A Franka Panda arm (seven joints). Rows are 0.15 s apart.
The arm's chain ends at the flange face. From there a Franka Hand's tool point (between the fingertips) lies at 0.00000 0.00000 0.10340 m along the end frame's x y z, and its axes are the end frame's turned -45 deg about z.
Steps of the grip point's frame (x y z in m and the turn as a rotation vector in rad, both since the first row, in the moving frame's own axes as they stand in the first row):
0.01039, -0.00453, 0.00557, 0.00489, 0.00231, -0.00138
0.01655, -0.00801, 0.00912, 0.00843, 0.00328, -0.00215
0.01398, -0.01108, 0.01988, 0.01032, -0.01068, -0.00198
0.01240, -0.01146, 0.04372, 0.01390, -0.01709, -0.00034
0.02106, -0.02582, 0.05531, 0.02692, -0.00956, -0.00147
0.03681, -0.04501, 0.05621, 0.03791, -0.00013, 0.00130
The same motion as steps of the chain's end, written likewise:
0.00433, -0.01002, 0.00557, 0.00509, -0.00182, -0.00138
0.00642, -0.01651, 0.00912, 0.00828, -0.00364, -0.00215
0.00359, -0.01775, 0.01989, -0.00025, -0.01485, -0.00198
0.00293, -0.01711, 0.04375, -0.00226, -0.02191, -0.00034
-0.00070, -0.03188, 0.05535, 0.01228, -0.02580, -0.00147
-0.00302, -0.05509, 0.05628, 0.02671, -0.02690, 0.00130

